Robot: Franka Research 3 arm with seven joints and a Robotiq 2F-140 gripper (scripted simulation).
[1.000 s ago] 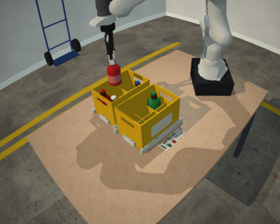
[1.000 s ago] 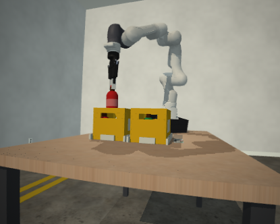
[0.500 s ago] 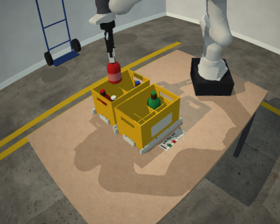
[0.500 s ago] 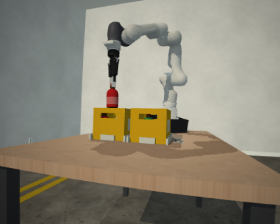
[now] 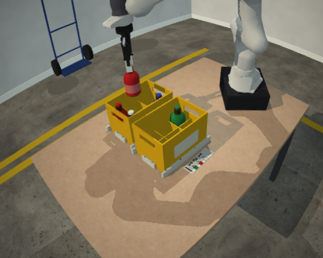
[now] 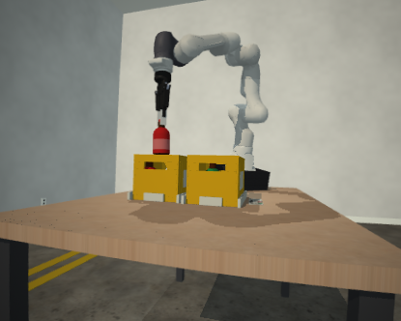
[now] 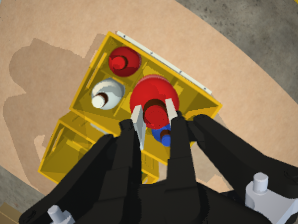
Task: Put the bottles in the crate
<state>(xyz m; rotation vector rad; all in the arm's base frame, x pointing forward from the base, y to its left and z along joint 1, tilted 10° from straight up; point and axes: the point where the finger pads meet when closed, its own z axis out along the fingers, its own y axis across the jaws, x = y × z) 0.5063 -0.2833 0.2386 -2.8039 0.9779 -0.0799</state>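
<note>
My hand is 80 mm above the red-label bottle. Round my hand: white-capped bottle (260 mm below, 100 mm to the left, 80 mm ahead); blue-label bottle (260 mm below, 100 mm behind, 70 mm to the left); green bottle (260 mm below, 210 mm to the left, 100 mm behind).
</note>
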